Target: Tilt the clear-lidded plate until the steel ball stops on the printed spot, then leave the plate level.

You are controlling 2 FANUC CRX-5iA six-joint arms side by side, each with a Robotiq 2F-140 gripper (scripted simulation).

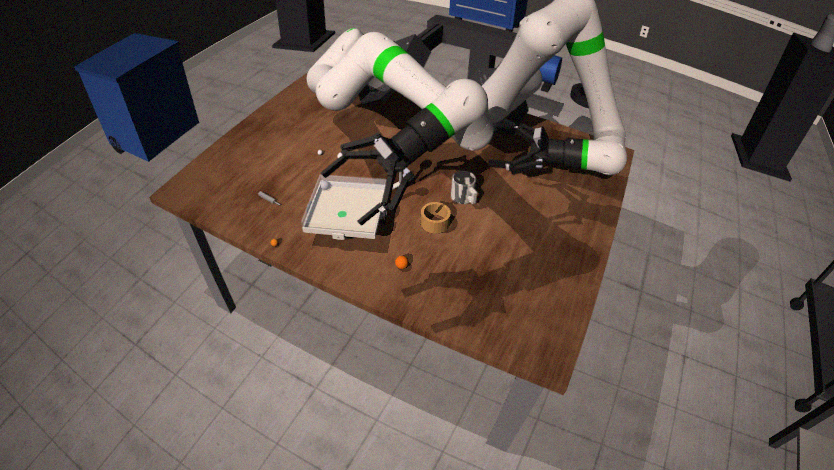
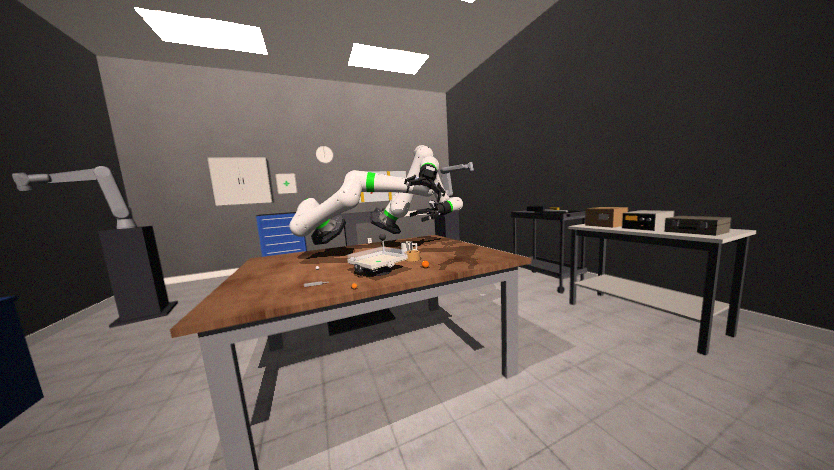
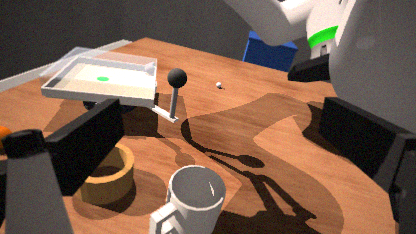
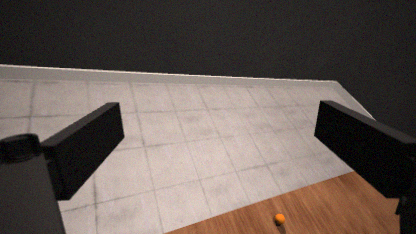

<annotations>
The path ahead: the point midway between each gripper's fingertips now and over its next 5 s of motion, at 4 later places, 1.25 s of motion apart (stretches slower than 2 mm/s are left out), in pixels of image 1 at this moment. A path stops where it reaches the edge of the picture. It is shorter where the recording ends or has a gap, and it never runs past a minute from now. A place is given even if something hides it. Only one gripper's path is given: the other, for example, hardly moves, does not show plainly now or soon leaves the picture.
My right gripper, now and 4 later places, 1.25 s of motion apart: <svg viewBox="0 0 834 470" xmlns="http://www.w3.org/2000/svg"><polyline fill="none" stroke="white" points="340,198 389,178 401,153 400,158 400,163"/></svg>
</annotations>
